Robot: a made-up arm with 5 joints.
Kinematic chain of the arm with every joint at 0, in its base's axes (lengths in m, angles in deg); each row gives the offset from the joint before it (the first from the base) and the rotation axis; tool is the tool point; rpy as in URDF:
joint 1: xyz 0.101 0 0.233 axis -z
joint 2: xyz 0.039 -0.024 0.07 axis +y
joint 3: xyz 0.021 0 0.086 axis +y
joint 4: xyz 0.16 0 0.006 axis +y
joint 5: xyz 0.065 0.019 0 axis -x
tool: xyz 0 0 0 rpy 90 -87.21 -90
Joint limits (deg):
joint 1: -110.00..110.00
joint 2: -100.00..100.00
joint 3: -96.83..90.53
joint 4: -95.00..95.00
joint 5: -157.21..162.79
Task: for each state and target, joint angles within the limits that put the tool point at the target. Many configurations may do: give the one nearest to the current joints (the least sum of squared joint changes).
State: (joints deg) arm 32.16 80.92 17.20 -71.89 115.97
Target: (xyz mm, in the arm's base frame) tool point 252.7 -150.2 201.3
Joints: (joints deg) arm 43.37 50.11 30.51 -95.00 115.97
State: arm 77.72 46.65 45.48 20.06 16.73
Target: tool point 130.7 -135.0 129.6
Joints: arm 75.52 43.58 36.77 16.80 16.73
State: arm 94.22 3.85 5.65 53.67 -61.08
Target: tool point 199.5 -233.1 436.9
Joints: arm 65.96 -8.27 -14.92 43.67 -61.08
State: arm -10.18 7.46 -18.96 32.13 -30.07
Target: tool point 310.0 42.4 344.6
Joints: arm -12.81 -18.12 15.02 73.74 -30.07
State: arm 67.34 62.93 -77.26 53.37 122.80
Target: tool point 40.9 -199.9 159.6
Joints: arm 105.36 73.92 -33.38 92.38 122.80
